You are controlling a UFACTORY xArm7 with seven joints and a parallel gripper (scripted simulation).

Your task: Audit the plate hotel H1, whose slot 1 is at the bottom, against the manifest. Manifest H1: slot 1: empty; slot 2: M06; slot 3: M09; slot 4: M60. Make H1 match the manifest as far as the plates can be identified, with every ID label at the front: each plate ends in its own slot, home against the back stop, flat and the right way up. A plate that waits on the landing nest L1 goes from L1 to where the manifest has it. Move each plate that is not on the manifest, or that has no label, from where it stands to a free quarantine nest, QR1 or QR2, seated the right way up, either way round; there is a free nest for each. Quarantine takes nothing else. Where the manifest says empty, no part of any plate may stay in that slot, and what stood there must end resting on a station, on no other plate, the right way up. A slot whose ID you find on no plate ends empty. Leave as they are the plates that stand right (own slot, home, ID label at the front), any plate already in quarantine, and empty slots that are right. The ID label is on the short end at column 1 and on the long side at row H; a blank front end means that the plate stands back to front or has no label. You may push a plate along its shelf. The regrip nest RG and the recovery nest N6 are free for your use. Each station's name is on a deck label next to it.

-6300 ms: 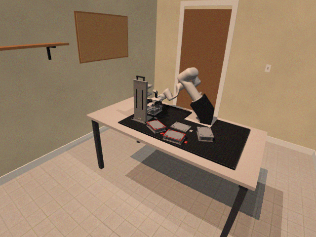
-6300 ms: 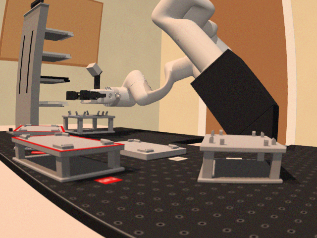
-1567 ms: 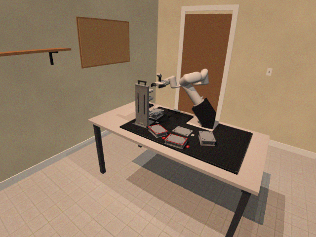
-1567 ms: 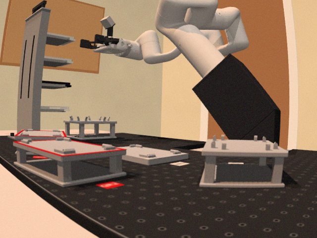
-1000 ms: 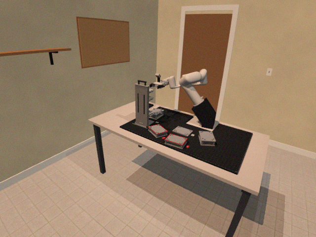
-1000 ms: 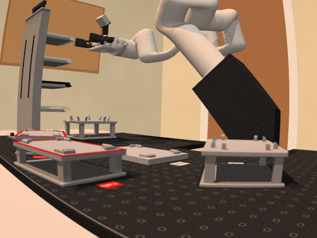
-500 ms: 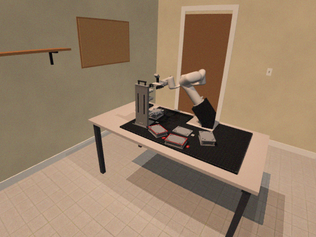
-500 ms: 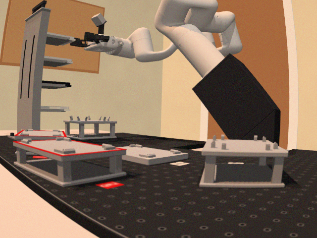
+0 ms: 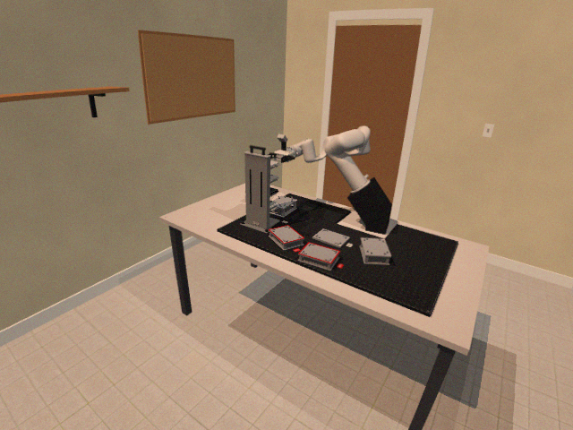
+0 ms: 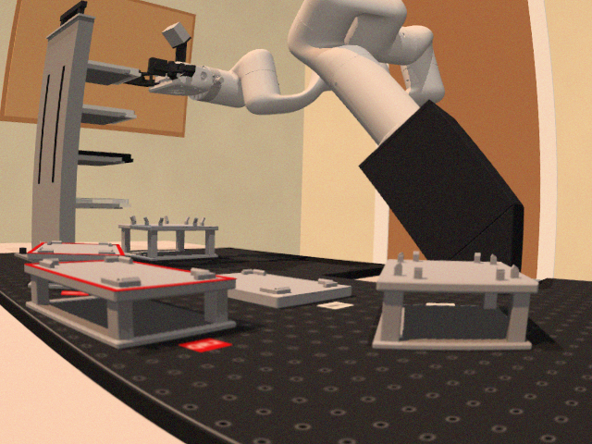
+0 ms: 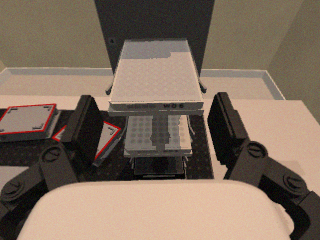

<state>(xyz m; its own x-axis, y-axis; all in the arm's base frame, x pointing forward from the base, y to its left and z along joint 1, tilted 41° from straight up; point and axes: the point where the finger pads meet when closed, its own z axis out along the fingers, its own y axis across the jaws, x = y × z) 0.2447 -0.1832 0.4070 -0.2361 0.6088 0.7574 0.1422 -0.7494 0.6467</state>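
My gripper is now 80 mm short of the pale plate, 20 mm above it and 10 mm to the right of it. Also, from my hand: hotel tower 160 mm ahead, 150 mm below, 20 mm to the left; black plate 170 mm below, 80 mm ahead, 10 mm to the left; clear plate 250 mm below, 80 mm ahead, 10 mm to the left.
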